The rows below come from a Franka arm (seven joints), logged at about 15 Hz.
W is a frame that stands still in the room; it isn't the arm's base.
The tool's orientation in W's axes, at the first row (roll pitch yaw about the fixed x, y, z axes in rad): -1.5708 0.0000 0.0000
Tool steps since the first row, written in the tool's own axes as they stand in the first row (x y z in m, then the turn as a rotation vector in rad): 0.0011 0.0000 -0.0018 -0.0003 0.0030 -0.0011; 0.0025 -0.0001 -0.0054 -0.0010 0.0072 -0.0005; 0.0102 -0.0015 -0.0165 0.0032 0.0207 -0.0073; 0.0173 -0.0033 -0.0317 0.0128 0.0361 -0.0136; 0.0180 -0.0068 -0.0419 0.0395 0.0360 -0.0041; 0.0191 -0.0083 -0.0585 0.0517 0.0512 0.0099; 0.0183 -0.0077 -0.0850 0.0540 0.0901 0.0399; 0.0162 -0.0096 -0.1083 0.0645 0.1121 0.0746
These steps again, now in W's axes. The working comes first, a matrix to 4 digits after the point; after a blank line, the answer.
The tool's axes in the first row as the columns of a matrix, in W's axes (used below as rounded here):
1.0000 0.0000 0.0000
0.0000 0.0000 1.0000
0.0000 -1.0000 0.0000

0.0011 -0.0018 0.0000 -0.0003 -0.0011 -0.0030; 0.0025 -0.0054 0.0001 -0.0010 -0.0005 -0.0072; 0.0102 -0.0165 0.0015 0.0032 -0.0073 -0.0207; 0.0173 -0.0317 0.0033 0.0128 -0.0136 -0.0361; 0.0180 -0.0419 0.0068 0.0395 -0.0041 -0.0360; 0.0191 -0.0585 0.0083 0.0517 0.0099 -0.0512; 0.0183 -0.0850 0.0077 0.0540 0.0399 -0.0901; 0.0162 -0.1083 0.0096 0.0645 0.0746 -0.1121
